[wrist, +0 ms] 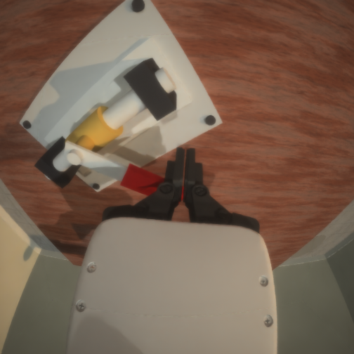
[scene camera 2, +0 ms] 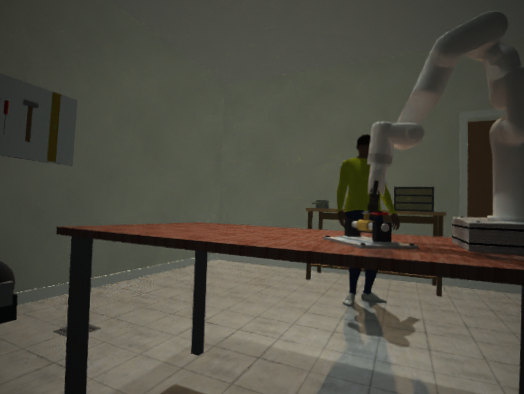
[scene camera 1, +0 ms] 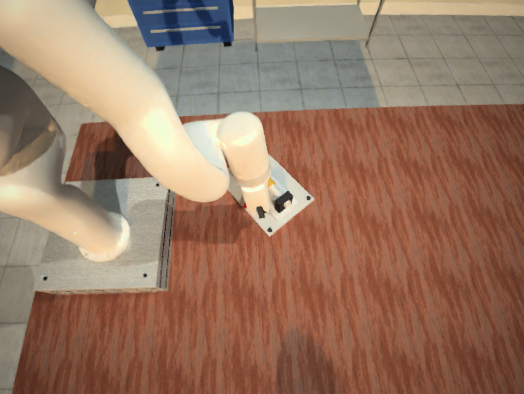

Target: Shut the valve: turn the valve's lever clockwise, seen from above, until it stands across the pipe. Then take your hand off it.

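The valve has a yellow body (scene camera 1: 271, 182) (scene camera 2: 363, 224) (wrist: 97, 127) on a white pipe between black blocks, on a pale plate (scene camera 1: 301, 198) (scene camera 2: 345, 241) (wrist: 120, 30). The lever's red grip (scene camera 1: 245, 205) (scene camera 2: 380, 214) (wrist: 140, 179) sticks out sideways at a wide angle to the pipe (wrist: 122, 110); I cannot tell whether it is exactly square. My gripper (scene camera 1: 261, 212) (scene camera 2: 373, 209) (wrist: 184, 159) is shut and empty, low at the grip's outer end. In the wrist view the fingers cover part of the grip, with red showing between them. Contact cannot be told.
The plate lies on a red-brown wooden table (scene camera 1: 375, 250) (scene camera 2: 200, 235) (wrist: 280, 100). The arm's grey base block (scene camera 1: 135, 225) (scene camera 2: 480, 235) stands beside it. A blue drawer cabinet (scene camera 1: 185, 22) stands beyond the table, and a person in a yellow-green top (scene camera 2: 352, 185) stands behind it.
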